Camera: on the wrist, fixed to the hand. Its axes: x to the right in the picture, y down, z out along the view.
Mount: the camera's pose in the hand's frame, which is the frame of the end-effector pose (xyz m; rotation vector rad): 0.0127 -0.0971 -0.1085 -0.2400 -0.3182 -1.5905
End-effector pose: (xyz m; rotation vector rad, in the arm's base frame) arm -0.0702 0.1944 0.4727 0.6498 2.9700 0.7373
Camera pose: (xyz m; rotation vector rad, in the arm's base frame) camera -0.1318 0.0733 0.5265 -1.3054 2.0125 0.5974
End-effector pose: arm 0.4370 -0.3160 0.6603 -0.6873 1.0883 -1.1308
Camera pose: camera 0.3013 -0.3501 0.7026 -2.0004 0.2123 -2.0653
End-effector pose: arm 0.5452 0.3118 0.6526 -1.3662 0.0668 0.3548
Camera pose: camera 0.6022 0.1943 0.7183 -1.1922 -1.2888 -0.7876
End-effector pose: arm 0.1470 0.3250 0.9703 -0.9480 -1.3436 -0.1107
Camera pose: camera 0.1787 0.1999 1.0390 0.1502 -2.1217 -1.3799
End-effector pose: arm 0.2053 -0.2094 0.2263 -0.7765 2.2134 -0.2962
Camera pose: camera 0.1623 -0.2970 0.3352 -2.3720 0.9023 -0.5723
